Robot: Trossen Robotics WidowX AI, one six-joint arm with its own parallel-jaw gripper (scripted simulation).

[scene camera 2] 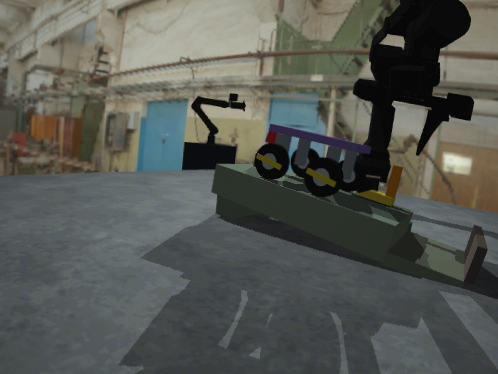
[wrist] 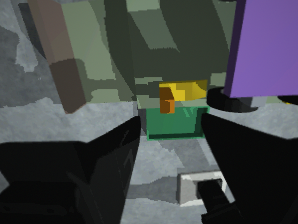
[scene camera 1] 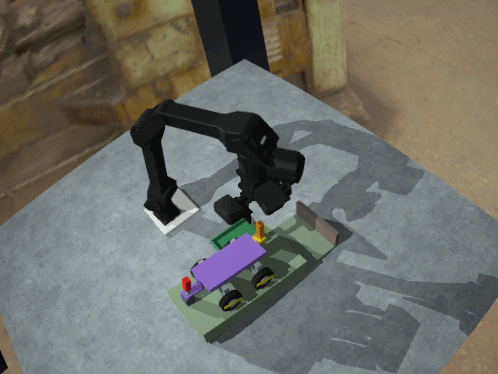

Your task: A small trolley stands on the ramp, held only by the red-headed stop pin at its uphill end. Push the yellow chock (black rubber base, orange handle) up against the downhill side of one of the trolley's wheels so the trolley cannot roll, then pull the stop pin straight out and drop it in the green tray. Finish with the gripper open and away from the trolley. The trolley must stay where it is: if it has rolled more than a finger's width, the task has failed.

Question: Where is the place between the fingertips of the gripper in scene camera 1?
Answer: At 258, 216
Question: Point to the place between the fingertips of the gripper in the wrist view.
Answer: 170, 120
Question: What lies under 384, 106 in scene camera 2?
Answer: The gripper.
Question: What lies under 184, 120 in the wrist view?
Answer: A green tray.
